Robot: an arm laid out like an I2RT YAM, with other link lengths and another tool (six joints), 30 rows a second.
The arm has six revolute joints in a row. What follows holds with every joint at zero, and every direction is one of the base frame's.
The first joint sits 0.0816 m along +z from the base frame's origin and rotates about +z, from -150 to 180 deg.
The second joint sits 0.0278 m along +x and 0.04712 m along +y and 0.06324 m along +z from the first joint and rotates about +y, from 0 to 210 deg.
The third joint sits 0.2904 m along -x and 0.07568 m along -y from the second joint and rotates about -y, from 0 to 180 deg.
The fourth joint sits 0.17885 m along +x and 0.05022 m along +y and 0.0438 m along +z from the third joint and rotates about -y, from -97 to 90 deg.
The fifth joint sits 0.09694 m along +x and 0.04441 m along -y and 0.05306 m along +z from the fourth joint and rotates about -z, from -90 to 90 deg.
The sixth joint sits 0.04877 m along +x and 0.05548 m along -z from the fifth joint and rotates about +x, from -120 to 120 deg.
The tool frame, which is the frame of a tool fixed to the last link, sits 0.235 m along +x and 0.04 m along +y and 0.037 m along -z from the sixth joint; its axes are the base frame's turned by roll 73.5, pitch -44 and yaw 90 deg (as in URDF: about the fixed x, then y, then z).
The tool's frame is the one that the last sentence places.
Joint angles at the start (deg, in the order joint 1, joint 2, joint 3, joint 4, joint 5, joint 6):
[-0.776, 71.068, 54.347, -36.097, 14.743, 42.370]
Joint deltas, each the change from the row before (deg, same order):
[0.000, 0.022, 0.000, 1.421, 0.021, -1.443]
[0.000, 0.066, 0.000, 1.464, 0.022, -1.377]
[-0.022, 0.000, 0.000, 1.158, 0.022, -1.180]
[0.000, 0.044, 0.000, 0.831, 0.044, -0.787]
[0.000, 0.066, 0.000, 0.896, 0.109, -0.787]
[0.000, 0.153, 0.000, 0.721, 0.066, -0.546]
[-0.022, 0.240, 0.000, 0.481, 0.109, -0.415]
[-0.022, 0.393, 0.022, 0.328, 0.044, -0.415]
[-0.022, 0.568, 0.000, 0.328, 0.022, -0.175]
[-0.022, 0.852, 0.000, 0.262, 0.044, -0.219]
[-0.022, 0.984, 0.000, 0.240, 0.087, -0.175]
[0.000, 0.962, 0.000, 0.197, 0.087, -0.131]
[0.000, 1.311, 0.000, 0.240, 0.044, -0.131]
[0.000, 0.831, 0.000, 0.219, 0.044, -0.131]
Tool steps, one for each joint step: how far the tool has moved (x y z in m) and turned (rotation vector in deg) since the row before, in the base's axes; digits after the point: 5 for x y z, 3 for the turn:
[0.00648, -0.00022, 0.00484, -0.887, -1.020, 1.089]
[0.00663, -0.00026, 0.00494, -0.874, -1.035, 1.017]
[0.00510, -0.00039, 0.00426, -0.770, -0.846, 0.830]
[0.00364, -0.00033, 0.00290, -0.545, -0.578, 0.540]
[0.00391, -0.00067, 0.00311, -0.601, -0.619, 0.489]
[0.00314, -0.00043, 0.00198, -0.414, -0.421, 0.340]
[0.00196, -0.00077, 0.00047, -0.357, -0.128, 0.194]
[0.00127, -0.00043, -0.00101, -0.306, 0.156, 0.238]
[0.00126, -0.00030, -0.00213, -0.128, 0.288, 0.086]
[0.00074, -0.00041, -0.00422, -0.166, 0.650, 0.103]
[0.00051, -0.00061, -0.00512, -0.166, 0.793, 0.044]
[0.00028, -0.00046, -0.00516, -0.136, 0.802, 0.037]
[0.00017, -0.00024, -0.00718, -0.098, 1.108, 0.067]
[0.00035, -0.00024, -0.00431, -0.104, 0.649, 0.069]

